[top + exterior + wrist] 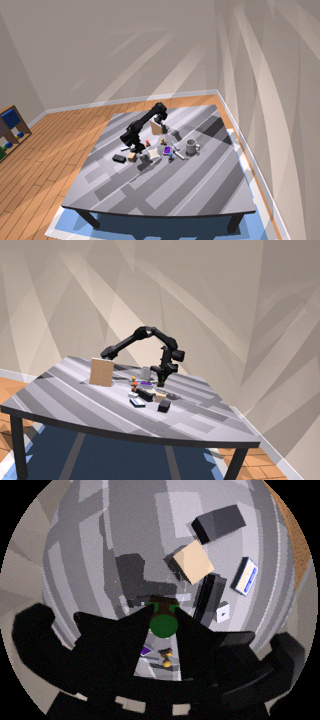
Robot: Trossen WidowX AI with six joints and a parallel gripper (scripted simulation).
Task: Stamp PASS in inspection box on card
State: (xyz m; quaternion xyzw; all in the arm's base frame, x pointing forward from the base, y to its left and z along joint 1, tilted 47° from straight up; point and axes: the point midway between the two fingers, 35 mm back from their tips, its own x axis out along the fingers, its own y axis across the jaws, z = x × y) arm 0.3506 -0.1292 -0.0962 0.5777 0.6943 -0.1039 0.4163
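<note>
My gripper tip is now 10 mm past the tan block, 80 mm to the left of it and 80 mm above it. From my gripper tip the other things lie so: green-knobbed stamp (10 mm below); long black block (100 mm behind, 40 mm to the right, 80 mm below); cream card (40 mm behind, 100 mm to the left, 100 mm below).
</note>
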